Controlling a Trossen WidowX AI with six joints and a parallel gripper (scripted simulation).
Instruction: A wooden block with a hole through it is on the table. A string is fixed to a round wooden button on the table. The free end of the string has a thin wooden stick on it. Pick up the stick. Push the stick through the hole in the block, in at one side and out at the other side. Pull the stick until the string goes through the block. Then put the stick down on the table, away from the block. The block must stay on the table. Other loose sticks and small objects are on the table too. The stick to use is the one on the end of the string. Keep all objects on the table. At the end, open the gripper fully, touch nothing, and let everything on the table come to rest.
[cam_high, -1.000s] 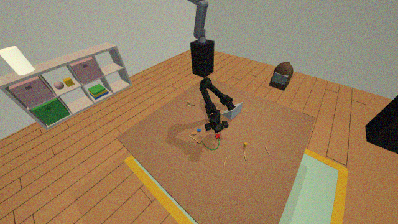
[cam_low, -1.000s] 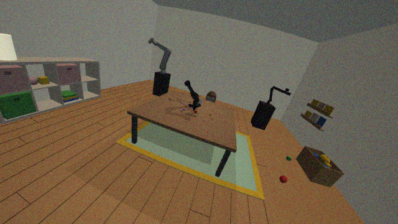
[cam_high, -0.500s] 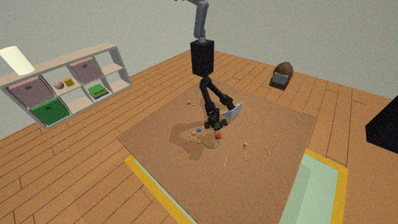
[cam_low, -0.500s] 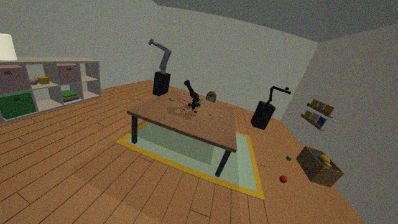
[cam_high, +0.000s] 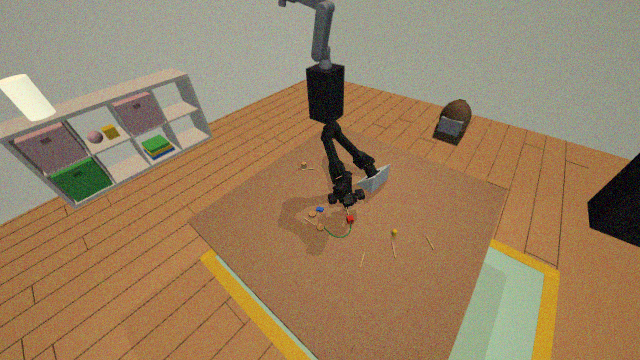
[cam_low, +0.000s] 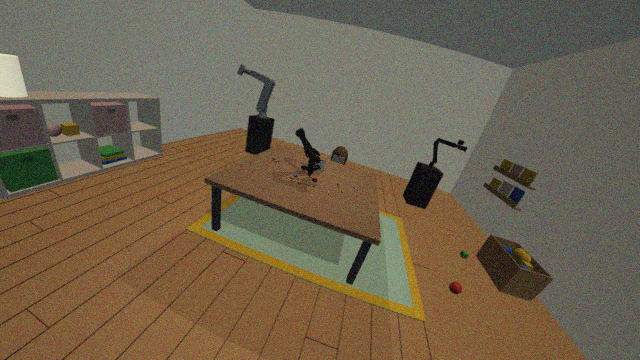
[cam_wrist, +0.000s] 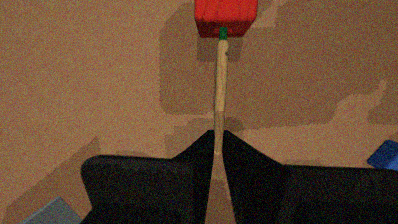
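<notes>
Right now my gripper tip is 6 cm to the right of the red block, 6 cm short of it and 1 cm below it. Round my gripper tip: yellow-topped peg: 28 cm to the left, 1 cm above; then blue piece: 11 cm to the right, 9 cm ahead; then thin wooden stick: 3 cm to the left, 3 cm ahead, 1 cm above.
</notes>
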